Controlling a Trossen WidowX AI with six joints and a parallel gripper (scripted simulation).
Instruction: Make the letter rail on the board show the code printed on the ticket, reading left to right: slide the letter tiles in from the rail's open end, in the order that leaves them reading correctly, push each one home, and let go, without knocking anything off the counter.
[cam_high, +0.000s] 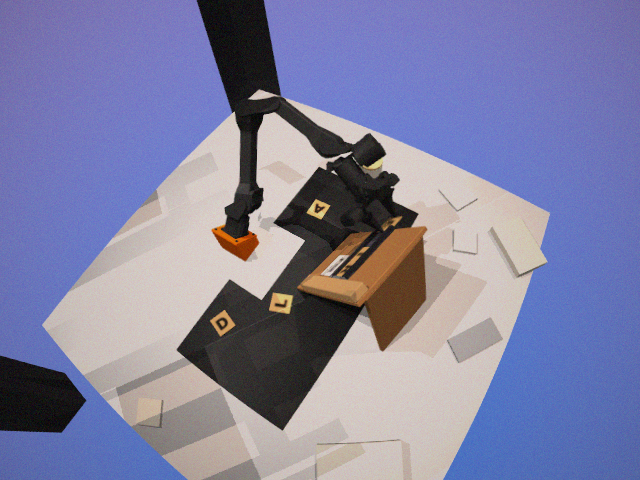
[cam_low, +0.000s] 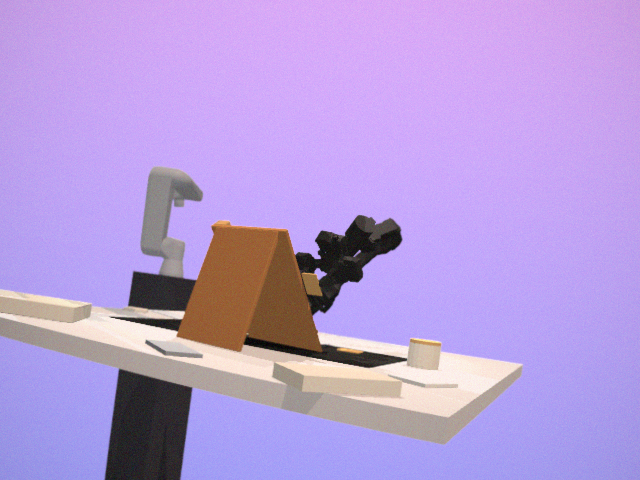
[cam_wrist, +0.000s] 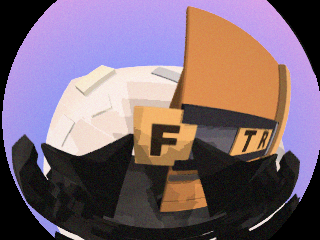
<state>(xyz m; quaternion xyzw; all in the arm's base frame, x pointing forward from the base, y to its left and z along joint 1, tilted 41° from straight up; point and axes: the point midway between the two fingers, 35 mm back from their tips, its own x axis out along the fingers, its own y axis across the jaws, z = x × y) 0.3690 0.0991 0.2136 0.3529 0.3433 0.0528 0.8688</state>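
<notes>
My gripper tip is 80 mm past the white ticket, 140 mm to the left of it and 80 mm above it. Round my gripper tip: grey slab: 360 mm ahead, 90 mm to the right, 160 mm below.
</notes>
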